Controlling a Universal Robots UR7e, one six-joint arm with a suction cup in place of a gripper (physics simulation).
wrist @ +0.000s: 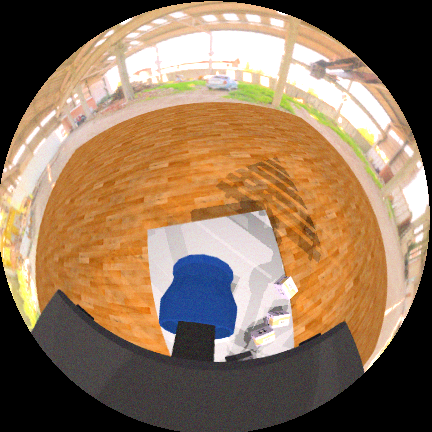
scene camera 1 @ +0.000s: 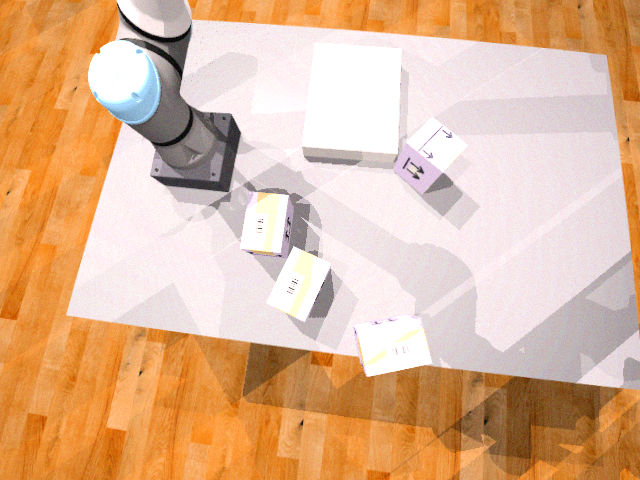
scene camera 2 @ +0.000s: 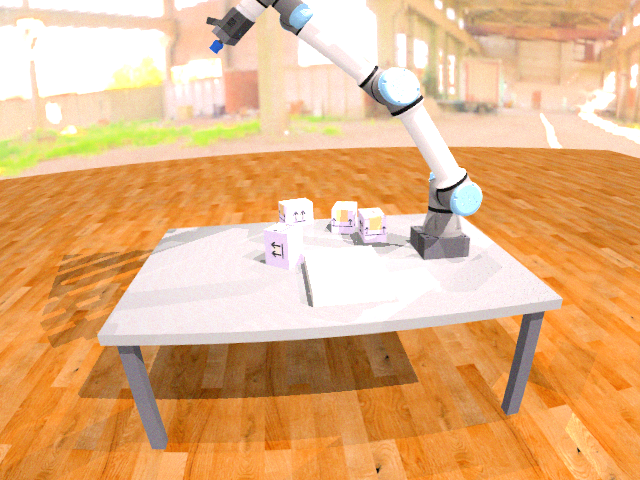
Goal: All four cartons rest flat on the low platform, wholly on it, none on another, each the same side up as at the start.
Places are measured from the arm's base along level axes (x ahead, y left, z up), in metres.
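Pixels of known places: hand, tool point: [wrist: 202, 277] [scene camera 2: 213, 50]; arm's base, link origin: [scene camera 1: 188, 141] [scene camera 2: 441, 231].
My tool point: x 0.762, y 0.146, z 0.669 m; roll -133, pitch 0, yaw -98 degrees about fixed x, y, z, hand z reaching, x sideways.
Ahead of a thing's pixels: the offset from my tool point to its top centre. Level surfaces: height alone.
The white low platform @(0.091 m left, 0.394 m back, 0.694 m down) [scene camera 1: 354, 98] [scene camera 2: 351, 286] bears no carton. One carton @(0.058 m right, 0.184 m back, 0.611 m down) [scene camera 1: 430, 155] [scene camera 2: 281, 248] stands close by its corner, arrows pointing sideways; whether they touch is unclear. A second carton @(0.307 m right, 0.511 m back, 0.641 m down) [scene camera 1: 266, 223] [scene camera 2: 372, 224] [wrist: 262, 336] stands nearest the arm's base. A third carton @(0.418 m right, 0.405 m back, 0.641 m down) [scene camera 1: 298, 284] [scene camera 2: 343, 217] [wrist: 278, 319] is close beside it, turned. A fourth carton @(0.494 m right, 0.191 m back, 0.641 m down) [scene camera 1: 392, 345] [scene camera 2: 295, 210] [wrist: 287, 287] is at the table's long edge. These three have barcodes on top. My blue suction cup gripper [scene camera 2: 216, 47] [wrist: 200, 295] is open, tilted, holding nothing, high above the table.
The arm's dark base [scene camera 1: 196, 175] [scene camera 2: 439, 242] is bolted to the grey table @(0.742 m down) [scene camera 1: 542, 206] [scene camera 2: 206, 304], to one side of the platform. The arm leans up and out over the table. In the wrist view the cup hides part of the table.
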